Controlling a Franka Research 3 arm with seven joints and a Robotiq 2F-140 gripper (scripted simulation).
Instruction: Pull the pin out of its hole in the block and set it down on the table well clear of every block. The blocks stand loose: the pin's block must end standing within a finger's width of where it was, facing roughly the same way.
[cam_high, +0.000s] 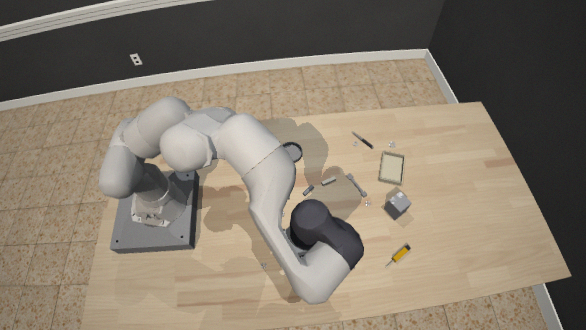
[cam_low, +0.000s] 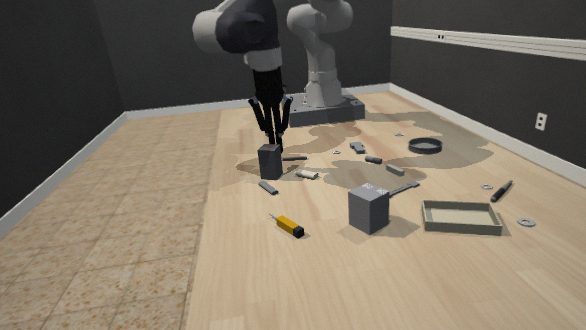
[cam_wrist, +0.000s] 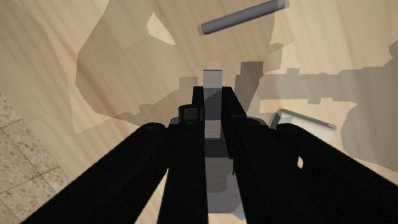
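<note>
Now: hand 4 cm short of the dark grey block, 3 cm above it and 2 cm to the left of it. Round my hand: lighter grey block (35 cm ahead, 18 cm to the left, 4 cm below); then pale cylinder (8 cm to the left, 8 cm below, 8 cm ahead); then round dish (47 cm to the left, 7 cm below, 3 cm behind).
</note>
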